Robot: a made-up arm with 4 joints.
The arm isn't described. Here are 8 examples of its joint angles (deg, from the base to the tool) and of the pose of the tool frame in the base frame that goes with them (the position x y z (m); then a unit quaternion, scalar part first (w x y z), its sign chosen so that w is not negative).
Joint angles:
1: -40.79 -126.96 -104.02 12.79
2: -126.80 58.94 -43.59 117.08
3: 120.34 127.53 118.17 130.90
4: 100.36 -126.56 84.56 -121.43
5: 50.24 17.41 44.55 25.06
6: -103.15 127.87 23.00 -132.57
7: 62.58 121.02 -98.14 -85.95
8: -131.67 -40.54 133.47 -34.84
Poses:
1: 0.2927 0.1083 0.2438 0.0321 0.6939 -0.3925 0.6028
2: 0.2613 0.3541 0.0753 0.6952 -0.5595 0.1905 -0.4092
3: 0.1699 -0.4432 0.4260 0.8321 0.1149 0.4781 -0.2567
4: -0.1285 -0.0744 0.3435 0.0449 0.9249 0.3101 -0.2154
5: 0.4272 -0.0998 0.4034 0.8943 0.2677 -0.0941 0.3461
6: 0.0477 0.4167 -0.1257 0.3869 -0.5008 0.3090 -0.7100
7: 0.2505 -0.0116 0.0802 0.2488 -0.1152 0.1703 0.9465
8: 0.1754 -0.1689 -0.3235 0.6739 -0.1300 0.6713 0.2797
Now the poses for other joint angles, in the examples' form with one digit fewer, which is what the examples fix.
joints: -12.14 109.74 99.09 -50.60
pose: 0.045 0.374 0.264 0.070 -0.385 -0.566 0.726
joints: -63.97 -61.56 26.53 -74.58
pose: 0.188 -0.074 -0.056 0.933 -0.332 -0.048 0.131
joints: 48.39 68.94 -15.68 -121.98
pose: 0.297 -0.221 0.144 0.061 0.094 0.850 0.516
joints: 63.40 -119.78 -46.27 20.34
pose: 0.138 -0.072 -0.106 0.424 -0.090 0.869 0.238
